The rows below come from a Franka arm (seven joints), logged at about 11 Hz.
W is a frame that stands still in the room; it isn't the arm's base.
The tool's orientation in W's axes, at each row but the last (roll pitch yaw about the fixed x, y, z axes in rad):
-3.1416, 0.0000, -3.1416
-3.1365, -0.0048, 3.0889
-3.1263, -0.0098, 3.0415
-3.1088, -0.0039, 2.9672
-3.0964, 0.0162, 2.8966
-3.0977, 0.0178, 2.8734
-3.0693, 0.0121, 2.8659
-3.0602, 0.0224, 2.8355
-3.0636, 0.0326, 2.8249
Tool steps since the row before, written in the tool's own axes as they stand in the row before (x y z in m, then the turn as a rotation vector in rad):
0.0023, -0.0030, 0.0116, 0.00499, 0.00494, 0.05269
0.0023, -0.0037, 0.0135, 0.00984, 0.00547, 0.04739
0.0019, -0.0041, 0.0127, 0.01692, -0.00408, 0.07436
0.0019, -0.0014, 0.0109, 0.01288, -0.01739, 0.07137
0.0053, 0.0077, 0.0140, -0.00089, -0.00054, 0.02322
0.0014, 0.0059, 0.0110, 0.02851, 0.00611, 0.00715
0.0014, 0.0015, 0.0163, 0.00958, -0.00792, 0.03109
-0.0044, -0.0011, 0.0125, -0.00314, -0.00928, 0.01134
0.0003, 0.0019, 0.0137, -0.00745, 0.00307, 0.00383
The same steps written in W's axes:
-0.0023, -0.0030, -0.0116, -0.00499, 0.00494, -0.05269
-0.0026, -0.0036, -0.0135, -0.00978, 0.00575, -0.04737
-0.0024, -0.0041, -0.0126, -0.01808, -0.00343, -0.07412
-0.0022, -0.0014, -0.0108, -0.01638, -0.01714, -0.07071
-0.0032, 0.0081, -0.0144, 0.00084, -0.00185, -0.02315
0.0003, 0.0055, -0.0113, -0.02582, 0.01310, -0.00792
-0.0011, 0.0006, -0.0164, -0.01162, -0.00725, -0.03055
0.0038, -0.0034, -0.0123, 0.00015, -0.01072, -0.01047
0.0004, 0.0007, -0.0138, 0.00806, 0.00026, -0.00381

